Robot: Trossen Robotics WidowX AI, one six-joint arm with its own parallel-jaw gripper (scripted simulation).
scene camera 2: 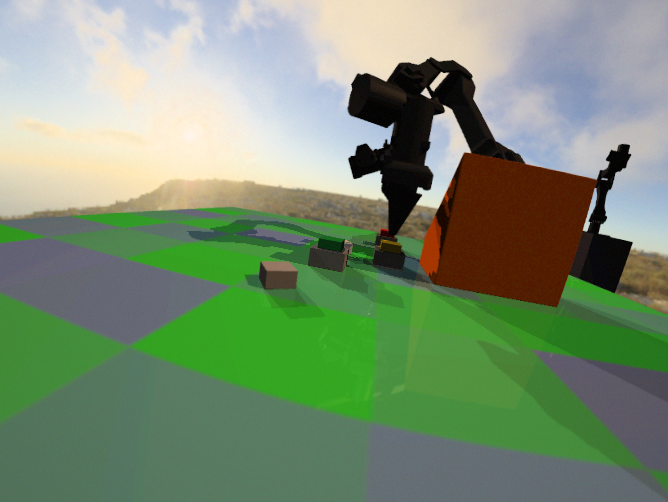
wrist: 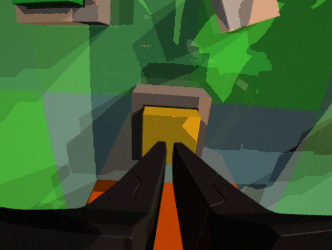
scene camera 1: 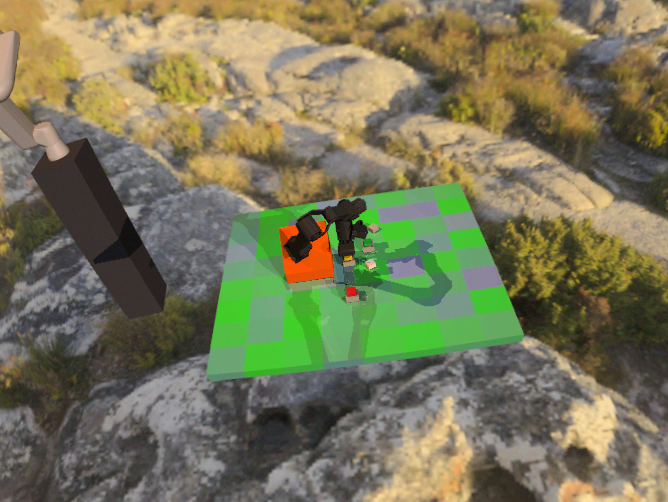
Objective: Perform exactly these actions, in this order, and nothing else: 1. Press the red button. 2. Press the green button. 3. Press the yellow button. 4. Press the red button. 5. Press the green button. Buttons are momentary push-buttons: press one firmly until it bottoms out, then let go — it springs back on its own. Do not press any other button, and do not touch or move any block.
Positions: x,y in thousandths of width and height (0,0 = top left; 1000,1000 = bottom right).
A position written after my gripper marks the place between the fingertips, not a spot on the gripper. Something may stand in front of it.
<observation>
My gripper (scene camera 2: 586,469) is shut and holds nothing. Also in view: a yellow button (wrist: 520,502).
My gripper shows as well in the wrist view (wrist: 508,598) and in scene camera 1 (scene camera 1: 520,503).
</observation>
